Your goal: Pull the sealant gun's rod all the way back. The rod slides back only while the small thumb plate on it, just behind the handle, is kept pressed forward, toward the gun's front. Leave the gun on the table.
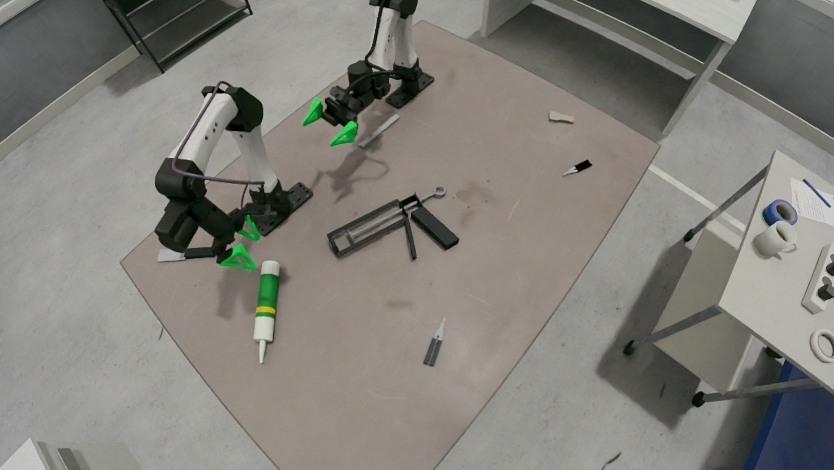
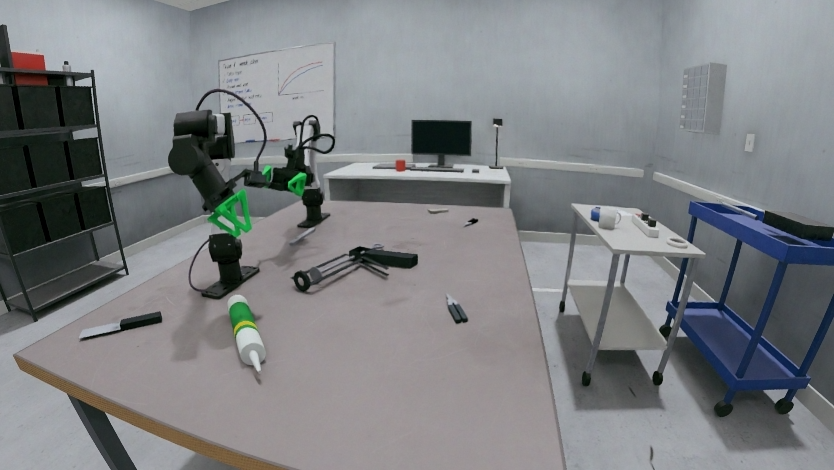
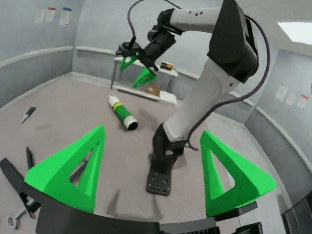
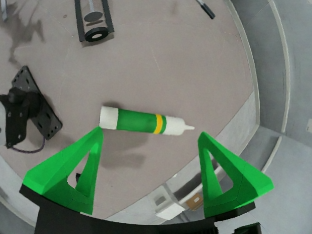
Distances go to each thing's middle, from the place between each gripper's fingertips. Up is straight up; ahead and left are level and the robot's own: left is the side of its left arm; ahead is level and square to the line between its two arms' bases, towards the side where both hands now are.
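Labels:
The scraper (image 2: 153, 318) is 23 cm behind my left hand (image 1: 316, 134), 24 cm below it and 46 cm to the right of it. As for my right gripper (image 1: 256, 253), I see it 200 mm above the scraper, 140 mm to the left of it and 320 mm past it.

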